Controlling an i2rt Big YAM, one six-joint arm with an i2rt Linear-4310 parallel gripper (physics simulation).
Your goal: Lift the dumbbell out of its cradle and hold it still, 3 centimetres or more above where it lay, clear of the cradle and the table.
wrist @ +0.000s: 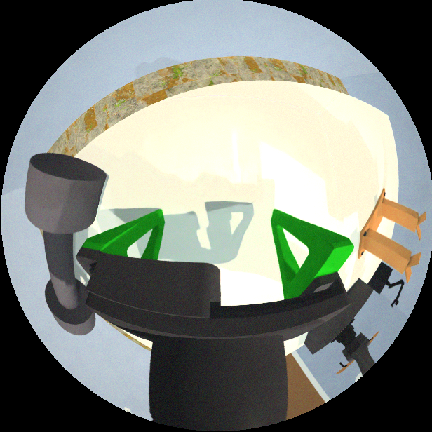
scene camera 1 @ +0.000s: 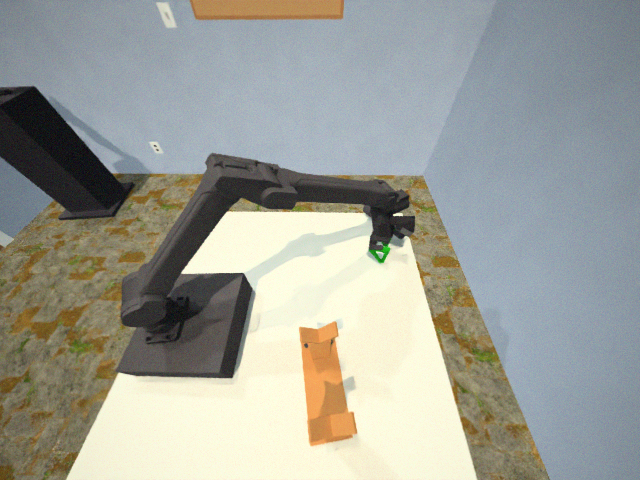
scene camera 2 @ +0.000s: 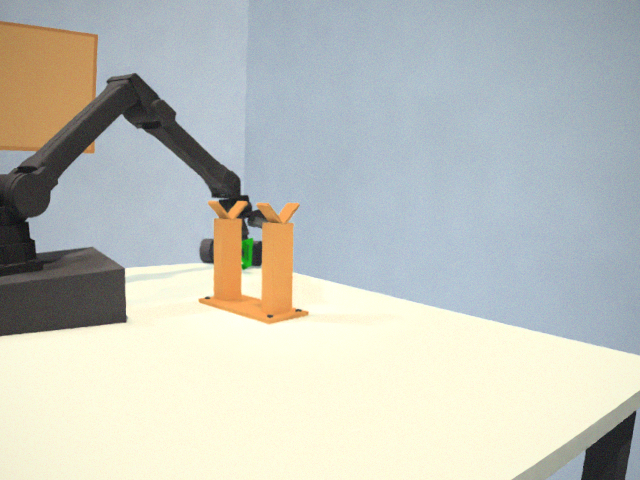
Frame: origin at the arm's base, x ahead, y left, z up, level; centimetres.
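Where they show: gripper, fingertip midpoint: (scene camera 1: pixel 383 254) (scene camera 2: pixel 247 267); arm's base at its link origin: (scene camera 1: pixel 169 319) (scene camera 2: pixel 12 268).
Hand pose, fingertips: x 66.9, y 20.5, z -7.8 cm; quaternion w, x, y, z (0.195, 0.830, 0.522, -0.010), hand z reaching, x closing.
Things, the pixels of their centre, and the offset from my fingertips. "spot": a spot on its surface instead. Level surfaces: height alone.
- dark grey dumbbell at a spot on its surface: (scene camera 2: pixel 206 250) spot: dx -2.2, dy +19.5, dz +3.3 cm
- orange cradle at the middle of its body: (scene camera 2: pixel 251 256) (scene camera 1: pixel 324 380) dx -26.2, dy -38.6, dz +9.4 cm
- white table at its surface level: dz -1.3 cm
The dark grey dumbbell (scene camera 2: pixel 206 250) (wrist: pixel 60 270) is out of the cradle, low at the far end of the table. In scene camera 1 it is mostly hidden behind the gripper; in scene camera 2 a cradle post covers part of it. The orange cradle (scene camera 1: pixel 324 382) (scene camera 2: pixel 277 263) (wrist: pixel 387 247) stands upright, its two V-shaped tops empty. My gripper (scene camera 1: pixel 381 253) (scene camera 2: pixel 248 253) (wrist: pixel 217 215) is open and empty, green fingers wide apart, low over the far end of the table. In the wrist view the dumbbell is outside the fingers, beyond the left one.
The white table (scene camera 1: pixel 268 413) (scene camera 2: pixel 361 392) (wrist: pixel 200 130) ends close behind the gripper and dumbbell. The arm's dark base block (scene camera 1: pixel 206 330) (scene camera 2: pixel 62 304) stands on the table, left of the cradle in both scene views. A blue wall (scene camera 1: pixel 558 206) rises beyond the table's right side.
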